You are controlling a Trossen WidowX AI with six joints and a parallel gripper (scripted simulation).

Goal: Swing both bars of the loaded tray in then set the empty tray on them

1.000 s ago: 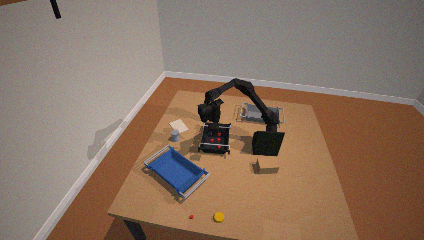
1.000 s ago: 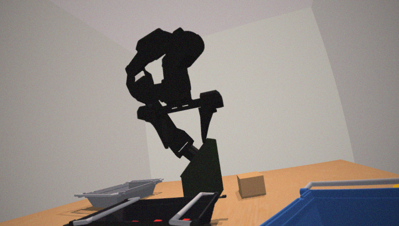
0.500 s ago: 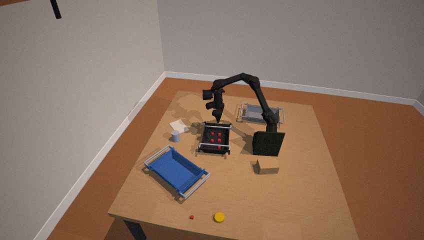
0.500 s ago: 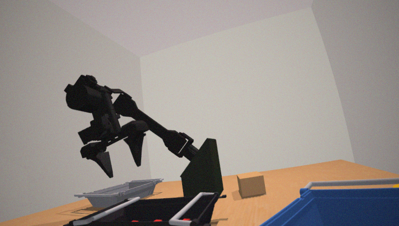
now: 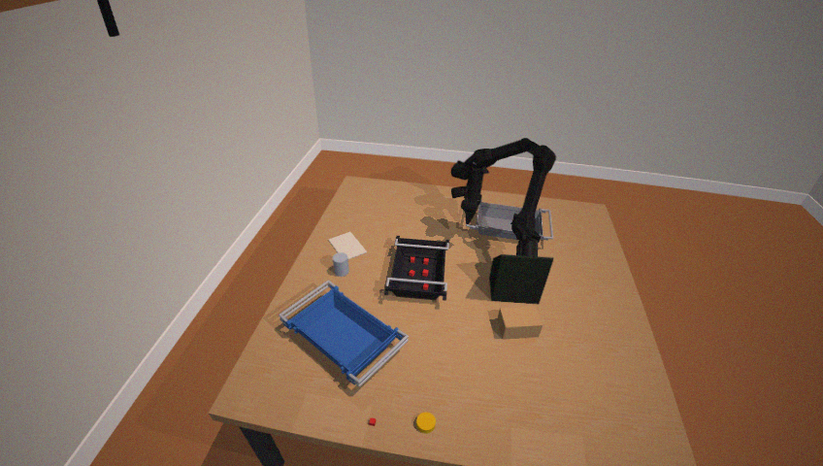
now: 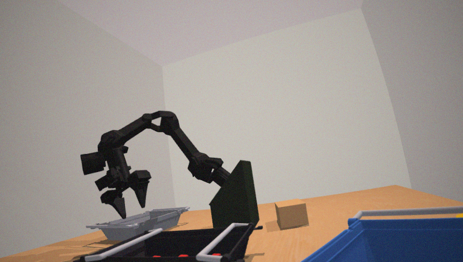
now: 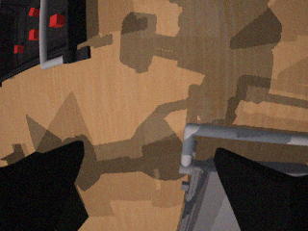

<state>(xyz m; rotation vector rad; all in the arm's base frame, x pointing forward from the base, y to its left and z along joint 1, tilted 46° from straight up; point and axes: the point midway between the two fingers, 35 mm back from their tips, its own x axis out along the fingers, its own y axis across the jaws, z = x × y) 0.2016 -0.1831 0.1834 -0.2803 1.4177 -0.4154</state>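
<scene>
Now: the grey tray 18 cm behind my gripper tip, 11 cm to the right of it and 5 cm below it. The rest, counted from my gripper tip: grey cylinder (45 cm ahead, 26 cm to the left, 6 cm below); then cardboard box (44 cm to the left, 18 cm behind, 7 cm below); then paper sheet (47 cm ahead, 12 cm to the left, 9 cm below).
</scene>
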